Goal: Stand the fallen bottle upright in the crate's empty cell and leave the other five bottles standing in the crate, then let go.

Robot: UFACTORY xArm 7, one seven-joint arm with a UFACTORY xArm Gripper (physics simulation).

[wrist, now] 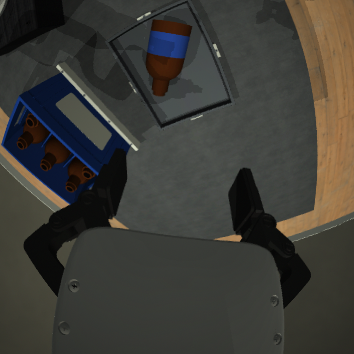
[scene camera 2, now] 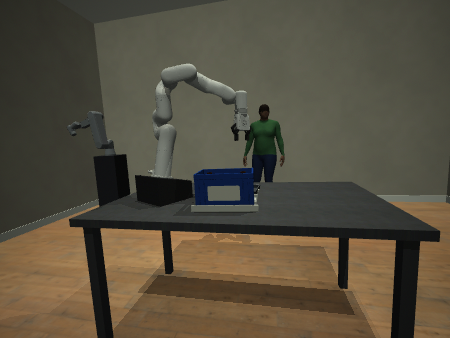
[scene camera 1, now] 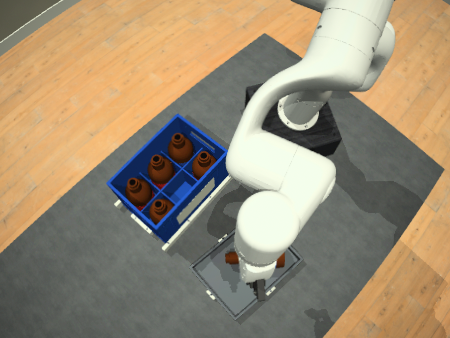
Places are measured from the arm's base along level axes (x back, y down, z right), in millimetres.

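Pixels of known places: gripper, between the fingertips: [wrist: 181, 171] [scene camera 2: 241, 140]; arm's base, origin of its link: [scene camera 2: 162, 177] [scene camera 1: 297, 110].
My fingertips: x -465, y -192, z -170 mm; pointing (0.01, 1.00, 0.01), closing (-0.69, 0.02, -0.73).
Note:
For each thing: its middle in the pictures, then the offset to it from my fingertips. "spot": a spot on its surface instead. Level surfaces: height alone.
- fallen brown bottle, middle of its body: [wrist: 164, 58] [scene camera 1: 254, 256] dz +14, dx +60, dy +276 mm
- grey tray, a spot on its surface: [wrist: 202, 92] spot: dz -4, dx -53, dy +313 mm
- blue crate, middle of its body: [wrist: 65, 140] [scene camera 1: 171, 180] [scene camera 2: 226, 188] dz +319, dx +73, dy +230 mm
- grey table, height of its surface: dy +318 mm
The fallen brown bottle [scene camera 1: 231, 258] [wrist: 168, 47] with a blue label lies on its side in the grey tray [scene camera 1: 216, 280] [wrist: 202, 92]; the arm hides its middle in scene camera 1. The blue crate [scene camera 1: 167, 231] [scene camera 2: 200, 192] [wrist: 50, 92] holds several upright brown bottles. Its empty cell [scene camera 1: 181, 190] is the middle one of the row nearer the tray, between a bottle [scene camera 1: 204, 164] and another bottle [scene camera 1: 161, 211]. My gripper [scene camera 1: 258, 290] [scene camera 2: 242, 137] [wrist: 181, 171] is open and empty, high above the table on the tray side, apart from the bottle.
White strips [scene camera 1: 197, 212] [scene camera 2: 225, 208] [wrist: 97, 107] edge the crate's base. The arm's black base block [scene camera 1: 330, 142] [scene camera 2: 162, 191] stands on the grey table [scene camera 1: 100, 265] [scene camera 2: 325, 210]. A second small arm [scene camera 2: 97, 130] and a person in green [scene camera 2: 265, 137] are beyond the table.

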